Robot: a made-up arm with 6 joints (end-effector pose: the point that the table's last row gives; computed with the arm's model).
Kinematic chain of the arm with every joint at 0, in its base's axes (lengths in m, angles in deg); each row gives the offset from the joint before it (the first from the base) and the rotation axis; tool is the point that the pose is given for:
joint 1: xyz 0 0 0.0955 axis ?
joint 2: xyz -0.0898 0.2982 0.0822 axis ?
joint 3: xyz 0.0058 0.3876 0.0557 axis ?
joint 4: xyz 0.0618 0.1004 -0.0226 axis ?
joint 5: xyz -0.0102 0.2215 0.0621 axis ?
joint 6: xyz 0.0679 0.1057 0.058 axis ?
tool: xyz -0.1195 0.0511 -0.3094
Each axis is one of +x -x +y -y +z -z.
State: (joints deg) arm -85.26 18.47 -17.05 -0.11 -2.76 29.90
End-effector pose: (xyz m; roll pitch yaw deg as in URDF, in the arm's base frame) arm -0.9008 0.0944 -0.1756 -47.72 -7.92 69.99
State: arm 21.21 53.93 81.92 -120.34 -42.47 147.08
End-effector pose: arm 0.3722 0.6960 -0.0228 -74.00 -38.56 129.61
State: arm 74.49 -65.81 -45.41 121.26 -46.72 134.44
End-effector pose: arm 0.3191 -0.1815 0.6294 161.62 -8.87 153.04
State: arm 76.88 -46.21 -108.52 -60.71 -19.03 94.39
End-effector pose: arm 0.4463 0.1490 0.5106 -64.06 16.26 -125.48
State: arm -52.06 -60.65 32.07 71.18 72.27 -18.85
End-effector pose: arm -0.5560 0.4761 1.1067 137.82 39.37 124.26
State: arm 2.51 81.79 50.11 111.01 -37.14 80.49
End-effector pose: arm -0.0892 0.4081 -0.3487 149.20 -50.86 49.60
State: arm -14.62 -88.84 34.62 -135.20 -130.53 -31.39
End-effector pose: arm -0.3622 0.0355 0.1912 -67.13 5.71 -35.38
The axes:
joint 1: -z
joint 2: -x
joint 3: +z
joint 4: -z
joint 5: +y
joint 6: -x

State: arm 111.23 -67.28 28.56 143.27 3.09 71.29
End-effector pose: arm 0.4682 -0.1776 0.6834 -119.84 59.04 104.53
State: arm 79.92 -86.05 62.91 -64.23 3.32 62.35
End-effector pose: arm 0.3229 0.2246 0.5613 -141.56 -52.18 89.50
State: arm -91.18 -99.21 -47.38 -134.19 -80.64 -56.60
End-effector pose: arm -0.1746 -0.5819 0.6604 -126.55 -0.14 1.70
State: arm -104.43 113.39 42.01 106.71 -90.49 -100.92
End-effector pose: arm -0.0642 0.3769 -0.6914 -53.69 23.83 -165.34
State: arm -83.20 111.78 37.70 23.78 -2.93 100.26
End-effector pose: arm -0.2735 -0.1314 -0.3465 148.02 14.01 80.74
